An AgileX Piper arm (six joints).
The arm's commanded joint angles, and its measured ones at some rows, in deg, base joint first. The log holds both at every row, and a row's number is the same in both.
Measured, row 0: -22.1, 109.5, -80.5, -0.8, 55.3, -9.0
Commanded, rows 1 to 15: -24.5, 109.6, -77.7, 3.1, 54.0, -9.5; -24.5, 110.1, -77.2, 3.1, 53.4, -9.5; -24.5, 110.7, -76.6, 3.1, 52.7, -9.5; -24.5, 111.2, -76.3, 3.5, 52.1, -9.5; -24.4, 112.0, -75.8, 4.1, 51.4, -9.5; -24.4, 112.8, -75.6, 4.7, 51.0, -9.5; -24.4, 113.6, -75.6, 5.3, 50.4, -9.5; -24.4, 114.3, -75.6, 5.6, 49.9, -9.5; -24.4, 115.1, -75.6, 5.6, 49.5, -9.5; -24.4, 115.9, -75.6, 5.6, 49.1, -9.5; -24.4, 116.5, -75.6, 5.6, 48.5, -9.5; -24.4, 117.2, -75.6, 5.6, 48.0, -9.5; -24.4, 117.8, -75.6, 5.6, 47.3, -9.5; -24.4, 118.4, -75.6, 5.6, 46.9, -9.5; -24.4, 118.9, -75.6, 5.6, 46.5, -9.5
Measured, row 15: -24.2, 117.1, -75.8, 5.3, 48.7, -9.0
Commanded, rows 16 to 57: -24.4, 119.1, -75.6, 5.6, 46.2, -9.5; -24.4, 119.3, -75.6, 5.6, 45.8, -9.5; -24.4, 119.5, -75.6, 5.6, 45.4, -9.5; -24.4, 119.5, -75.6, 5.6, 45.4, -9.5; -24.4, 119.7, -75.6, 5.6, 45.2, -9.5; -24.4, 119.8, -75.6, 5.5, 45.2, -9.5; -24.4, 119.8, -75.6, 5.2, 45.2, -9.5; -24.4, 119.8, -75.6, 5.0, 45.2, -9.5; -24.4, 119.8, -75.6, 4.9, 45.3, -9.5; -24.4, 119.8, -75.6, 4.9, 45.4, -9.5; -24.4, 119.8, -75.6, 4.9, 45.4, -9.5; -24.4, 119.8, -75.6, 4.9, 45.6, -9.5; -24.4, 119.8, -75.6, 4.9, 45.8, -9.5; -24.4, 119.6, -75.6, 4.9, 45.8, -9.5; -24.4, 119.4, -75.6, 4.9, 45.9, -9.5; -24.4, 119.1, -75.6, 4.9, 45.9, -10.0; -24.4, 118.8, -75.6, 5.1, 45.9, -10.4; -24.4, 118.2, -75.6, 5.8, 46.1, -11.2; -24.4, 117.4, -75.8, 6.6, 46.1, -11.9; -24.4, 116.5, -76.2, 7.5, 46.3, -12.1; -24.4, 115.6, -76.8, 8.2, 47.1, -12.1; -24.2, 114.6, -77.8, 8.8, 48.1, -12.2; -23.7, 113.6, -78.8, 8.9, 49.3, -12.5; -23.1, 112.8, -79.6, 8.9, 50.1, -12.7; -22.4, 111.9, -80.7, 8.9, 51.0, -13.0; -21.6, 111.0, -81.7, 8.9, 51.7, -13.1; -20.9, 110.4, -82.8, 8.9, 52.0, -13.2; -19.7, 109.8, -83.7, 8.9, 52.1, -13.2; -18.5, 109.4, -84.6, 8.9, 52.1, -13.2; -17.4, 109.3, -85.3, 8.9, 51.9, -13.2; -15.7, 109.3, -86.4, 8.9, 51.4, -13.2; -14.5, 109.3, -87.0, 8.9, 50.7, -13.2; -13.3, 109.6, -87.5, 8.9, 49.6, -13.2; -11.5, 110.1, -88.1, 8.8, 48.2, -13.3; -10.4, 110.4, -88.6, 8.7, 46.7, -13.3; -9.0, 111.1, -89.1, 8.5, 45.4, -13.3; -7.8, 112.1, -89.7, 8.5, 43.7, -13.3; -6.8, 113.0, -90.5, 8.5, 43.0, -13.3; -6.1, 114.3, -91.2, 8.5, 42.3, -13.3; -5.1, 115.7, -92.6, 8.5, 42.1, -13.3; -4.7, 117.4, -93.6, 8.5, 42.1, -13.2; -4.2, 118.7, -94.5, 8.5, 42.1, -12.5
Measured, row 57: -6.1, 113.9, -91.0, 8.6, 43.7, -12.9
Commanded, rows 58 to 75: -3.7, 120.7, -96.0, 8.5, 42.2, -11.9; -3.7, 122.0, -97.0, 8.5, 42.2, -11.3; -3.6, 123.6, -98.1, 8.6, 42.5, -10.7; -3.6, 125.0, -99.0, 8.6, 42.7, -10.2; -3.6, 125.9, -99.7, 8.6, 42.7, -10.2; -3.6, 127.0, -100.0, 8.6, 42.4, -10.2; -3.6, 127.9, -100.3, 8.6, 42.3, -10.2; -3.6, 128.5, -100.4, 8.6, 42.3, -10.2; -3.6, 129.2, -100.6, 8.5, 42.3, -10.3; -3.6, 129.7, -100.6, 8.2, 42.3, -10.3; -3.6, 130.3, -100.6, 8.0, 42.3, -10.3; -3.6, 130.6, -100.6, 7.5, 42.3, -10.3; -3.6, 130.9, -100.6, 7.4, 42.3, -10.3; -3.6, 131.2, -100.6, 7.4, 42.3, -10.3; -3.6, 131.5, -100.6, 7.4, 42.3, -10.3; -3.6, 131.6, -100.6, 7.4, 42.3, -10.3; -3.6, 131.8, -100.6, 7.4, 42.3, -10.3; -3.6, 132.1, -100.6, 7.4, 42.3, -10.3
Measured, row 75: -3.5, 131.4, -100.2, 8.0, 41.9, -10.5
